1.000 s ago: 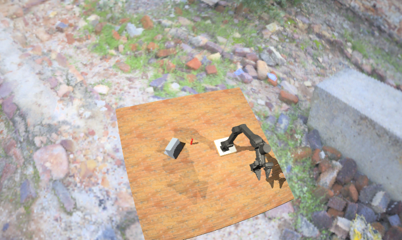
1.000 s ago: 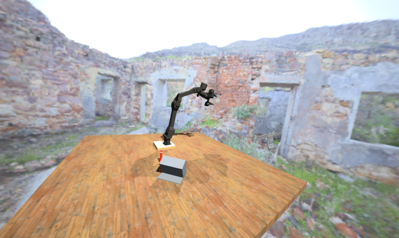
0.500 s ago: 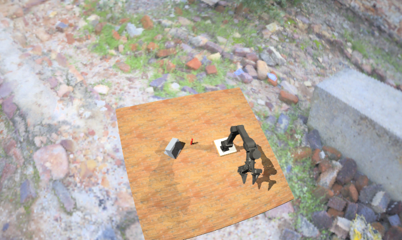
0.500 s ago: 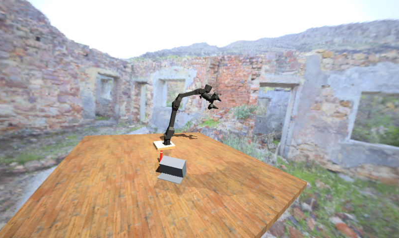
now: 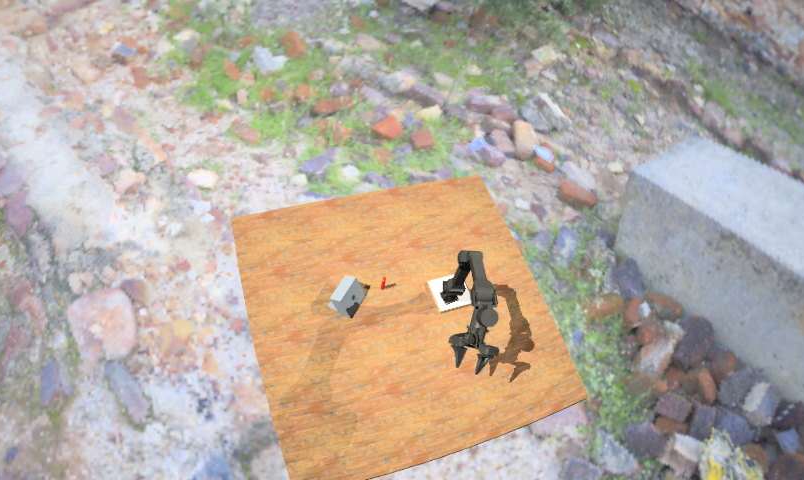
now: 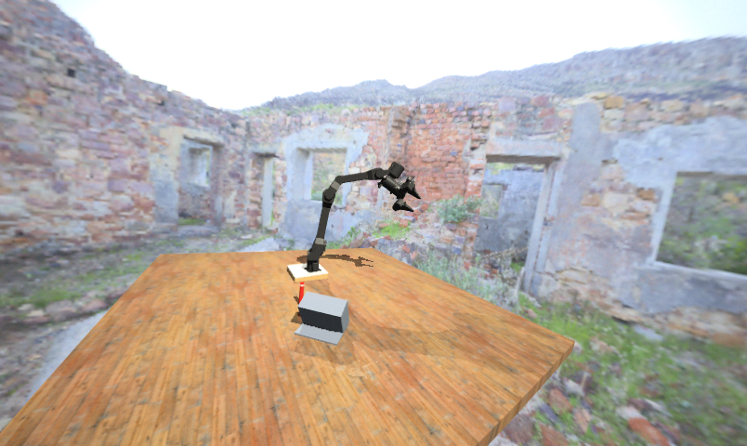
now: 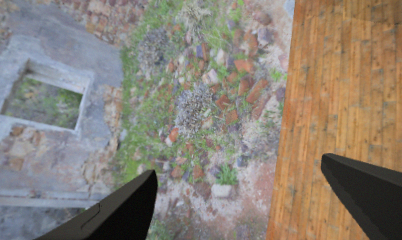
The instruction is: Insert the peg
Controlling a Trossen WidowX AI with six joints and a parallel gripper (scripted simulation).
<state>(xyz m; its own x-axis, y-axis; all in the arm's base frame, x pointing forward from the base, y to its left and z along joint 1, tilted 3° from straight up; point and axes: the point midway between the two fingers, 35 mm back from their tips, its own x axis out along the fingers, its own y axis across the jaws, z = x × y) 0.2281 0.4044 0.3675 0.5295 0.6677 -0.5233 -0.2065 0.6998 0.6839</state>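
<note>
My gripper tip is now 1 cm past the round red peg, 56 cm to the left of it and 34 cm above it. Also, from my gripper tip: grey sloped panel (15 cm ahead, 56 cm to the right, 35 cm below).
</note>
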